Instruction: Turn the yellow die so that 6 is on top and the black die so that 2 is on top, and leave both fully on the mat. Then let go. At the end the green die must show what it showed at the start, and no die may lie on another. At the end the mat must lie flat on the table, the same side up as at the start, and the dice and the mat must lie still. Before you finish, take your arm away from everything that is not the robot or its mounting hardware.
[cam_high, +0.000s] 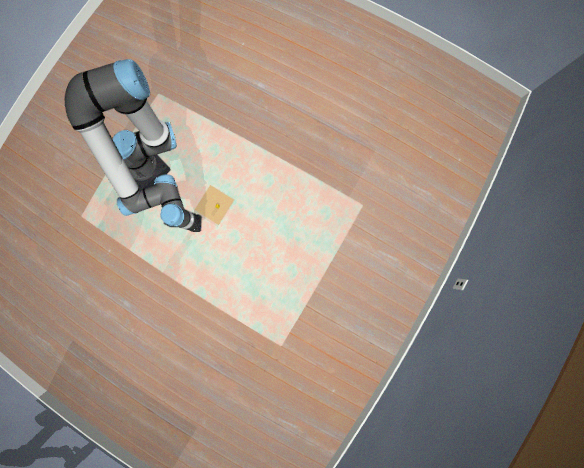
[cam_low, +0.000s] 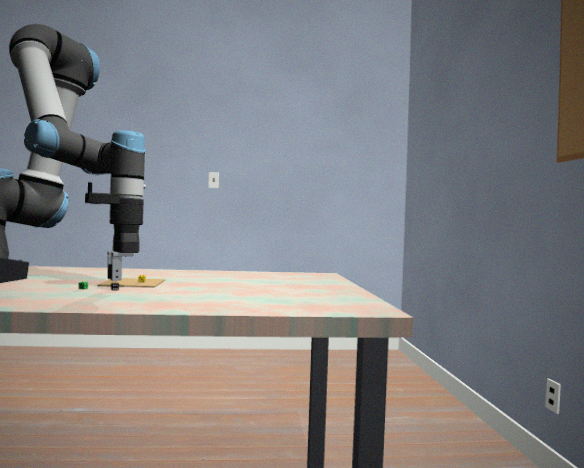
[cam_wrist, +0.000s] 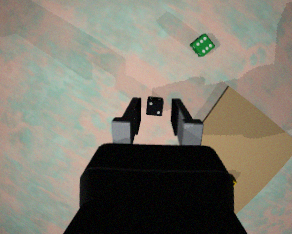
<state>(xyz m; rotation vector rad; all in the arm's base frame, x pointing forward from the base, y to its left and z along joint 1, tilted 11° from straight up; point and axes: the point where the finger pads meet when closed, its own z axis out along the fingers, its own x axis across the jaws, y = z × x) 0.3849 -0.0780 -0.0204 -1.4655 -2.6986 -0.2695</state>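
The black die lies 30 mm below my hand. Also, from my hand: yellow die (130 mm to the left, 30 mm below, 30 mm ahead); tan mat (130 mm to the left, 40 mm below, 10 mm ahead); green die (70 mm behind, 30 mm below).
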